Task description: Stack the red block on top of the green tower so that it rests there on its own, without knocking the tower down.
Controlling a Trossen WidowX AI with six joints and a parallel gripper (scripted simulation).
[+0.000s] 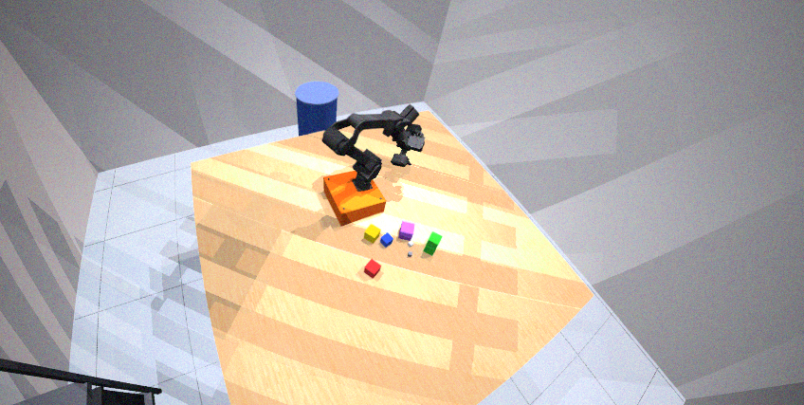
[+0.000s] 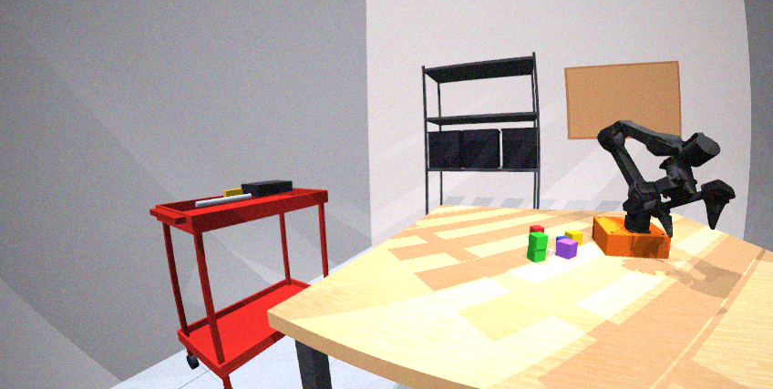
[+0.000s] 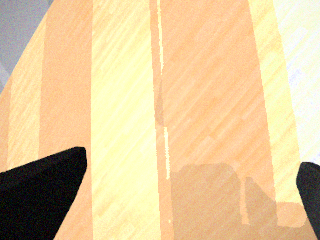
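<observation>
My gripper tip is now 350 mm short of the red block, 340 mm to the left of it and 110 mm above it. Round my gripper tip: blue block (260 mm ahead, 240 mm to the right, 120 mm below); then yellow block (280 mm to the right, 220 mm ahead, 110 mm below); then purple block (260 mm ahead, 160 mm to the right, 110 mm below).
</observation>
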